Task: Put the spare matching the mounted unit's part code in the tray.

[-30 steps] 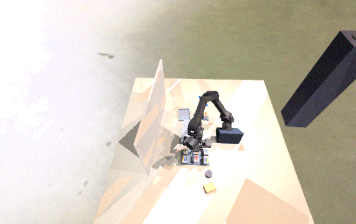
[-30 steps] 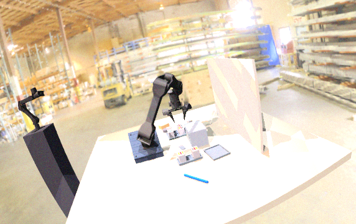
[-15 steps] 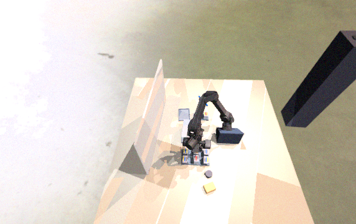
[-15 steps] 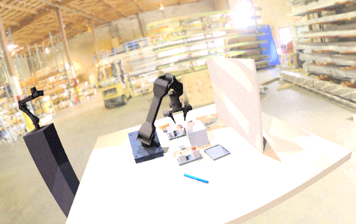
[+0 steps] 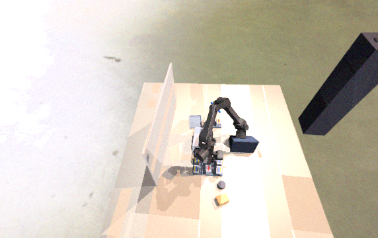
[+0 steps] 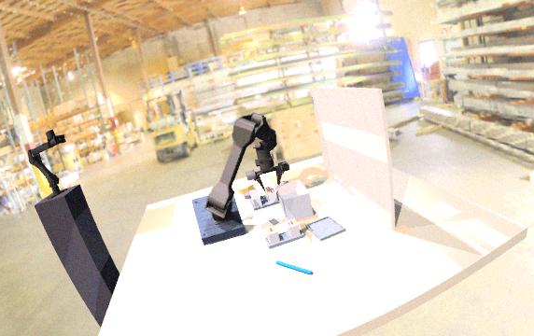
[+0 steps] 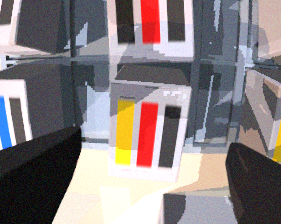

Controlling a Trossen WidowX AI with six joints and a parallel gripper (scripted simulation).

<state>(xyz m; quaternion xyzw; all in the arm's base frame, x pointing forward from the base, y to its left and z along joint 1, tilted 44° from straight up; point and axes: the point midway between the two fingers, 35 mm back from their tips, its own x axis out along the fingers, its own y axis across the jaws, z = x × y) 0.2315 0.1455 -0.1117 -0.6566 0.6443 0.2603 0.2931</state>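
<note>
The grey spare block lies 20 mm below my gripper tip. Also, from my gripper tip: mounted unit: 150 mm to the right, 60 mm ahead, 10 mm below; orange block: 230 mm to the left, 100 mm behind, 50 mm below; dark disc: 140 mm to the left, 100 mm behind, 50 mm below.
</note>
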